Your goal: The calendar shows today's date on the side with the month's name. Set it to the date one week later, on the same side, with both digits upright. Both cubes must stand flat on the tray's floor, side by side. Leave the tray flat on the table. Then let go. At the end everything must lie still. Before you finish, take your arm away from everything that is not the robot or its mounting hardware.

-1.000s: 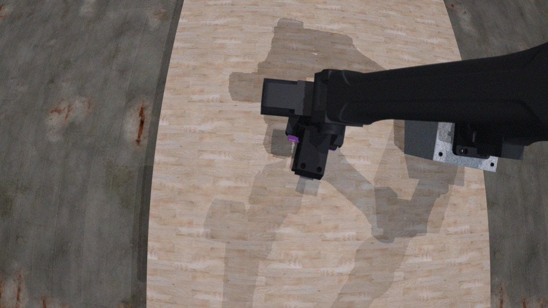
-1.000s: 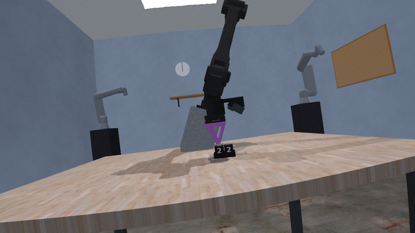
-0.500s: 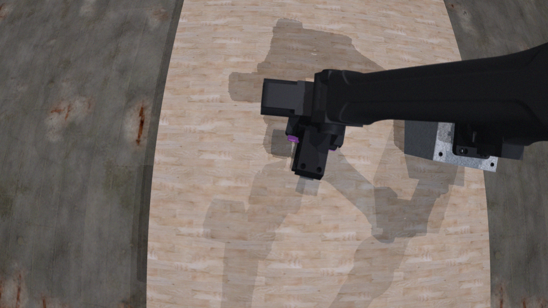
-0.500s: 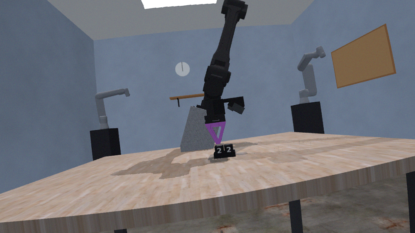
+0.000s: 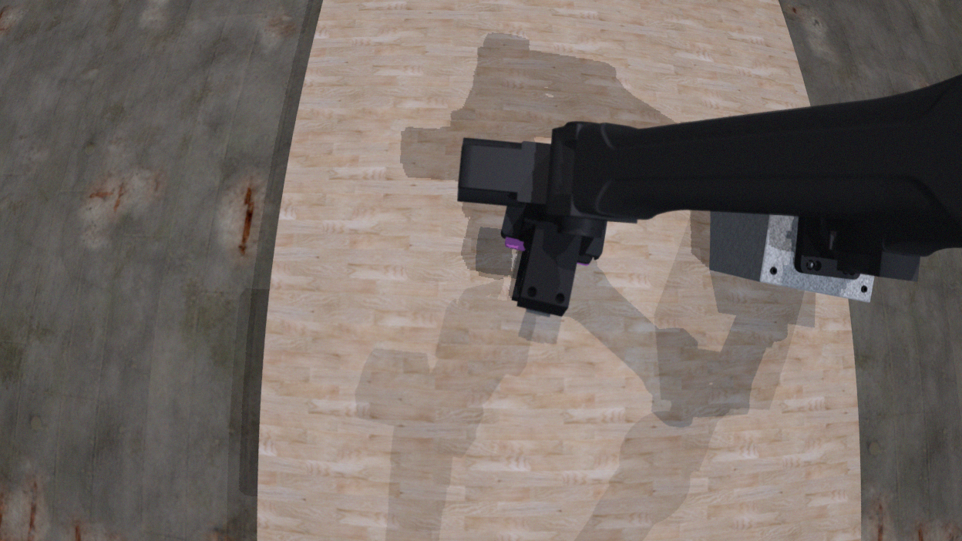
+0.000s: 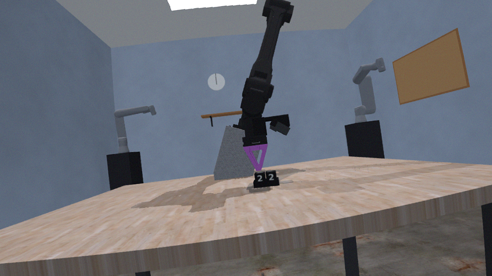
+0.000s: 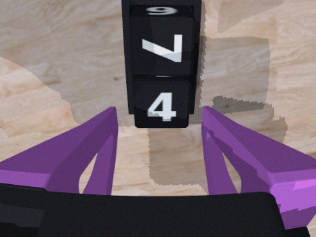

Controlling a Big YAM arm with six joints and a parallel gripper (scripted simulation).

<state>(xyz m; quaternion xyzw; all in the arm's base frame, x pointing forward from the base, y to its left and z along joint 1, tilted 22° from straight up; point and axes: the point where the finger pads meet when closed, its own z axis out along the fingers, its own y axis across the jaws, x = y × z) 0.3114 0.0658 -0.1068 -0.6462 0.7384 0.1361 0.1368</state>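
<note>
The black tray is 5 cm below my hand and 2 cm to the left of it. Also, from my hand: black cube 3 cm to the left, 3 cm below, 1 cm ahead.
</note>
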